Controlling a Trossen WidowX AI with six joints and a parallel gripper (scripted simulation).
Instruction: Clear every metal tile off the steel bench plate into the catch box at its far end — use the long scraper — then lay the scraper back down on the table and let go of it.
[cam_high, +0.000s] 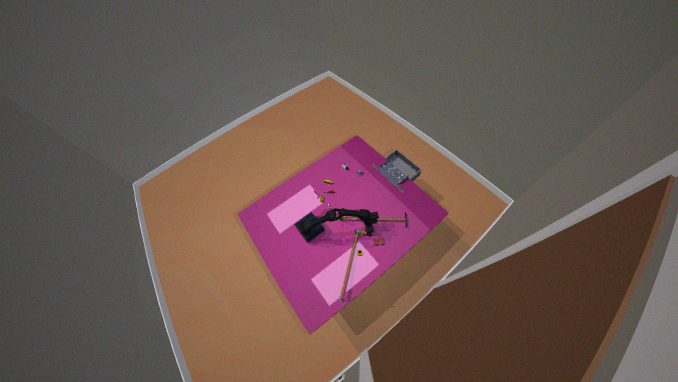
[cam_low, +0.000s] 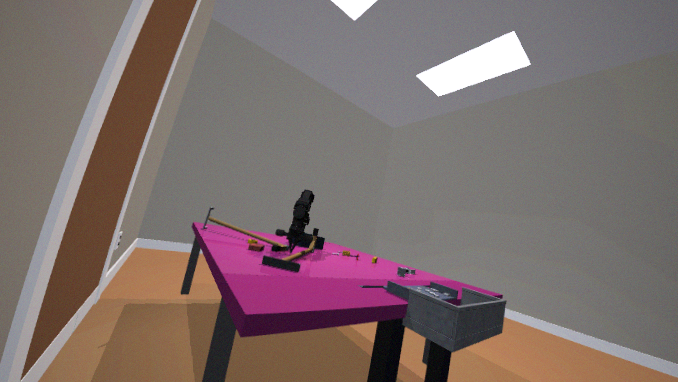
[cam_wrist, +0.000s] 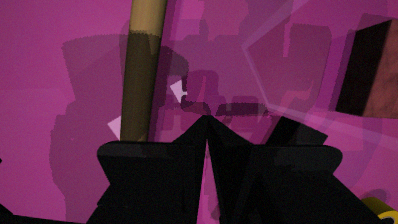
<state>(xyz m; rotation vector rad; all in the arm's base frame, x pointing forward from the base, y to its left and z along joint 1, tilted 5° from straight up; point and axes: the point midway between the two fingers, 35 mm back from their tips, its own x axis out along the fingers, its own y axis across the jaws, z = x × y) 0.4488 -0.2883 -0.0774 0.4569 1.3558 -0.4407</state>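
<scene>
Now: gripper tip 60 mm short of the long scraper, 20 mm to the right of it and 50 mm below it. Also, from my gripper tip: red-brown block 50 mm behind, 160 mm to the right; then long wooden-handled tool 330 mm behind, 160 mm to the right, 30 mm above; then yellow ring 230 mm behind, 110 mm to the right.
</scene>
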